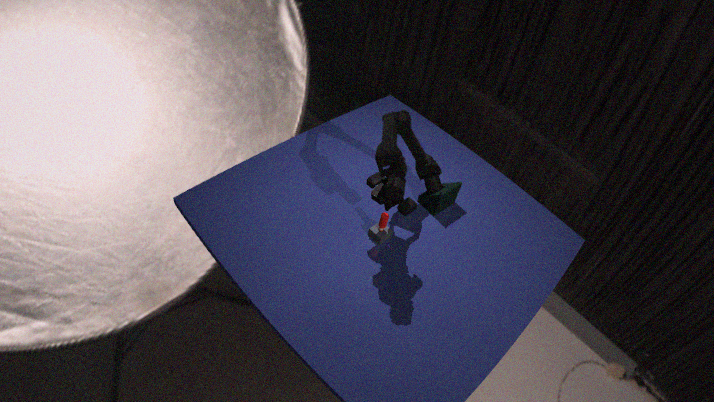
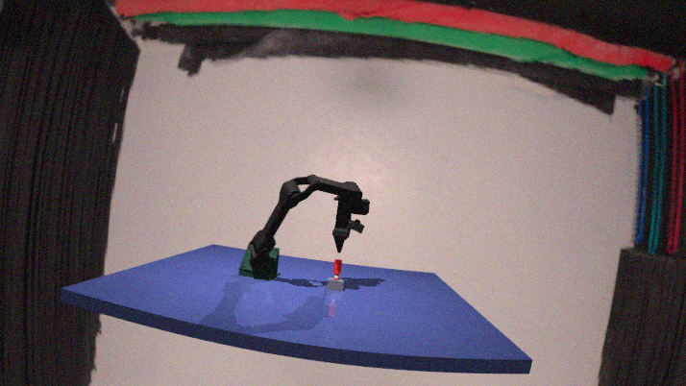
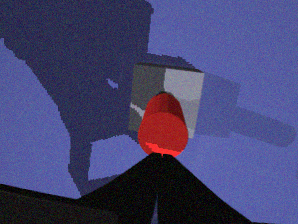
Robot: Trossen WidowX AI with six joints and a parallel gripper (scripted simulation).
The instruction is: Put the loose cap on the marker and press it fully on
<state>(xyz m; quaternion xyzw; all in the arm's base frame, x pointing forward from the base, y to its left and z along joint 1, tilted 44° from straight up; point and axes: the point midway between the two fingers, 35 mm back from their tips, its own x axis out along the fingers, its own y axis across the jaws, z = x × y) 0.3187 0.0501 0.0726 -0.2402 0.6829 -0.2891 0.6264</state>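
The red cap is 60 mm below my gripper tip. From my gripper tip the other things lie so: holder block: 130 mm below.
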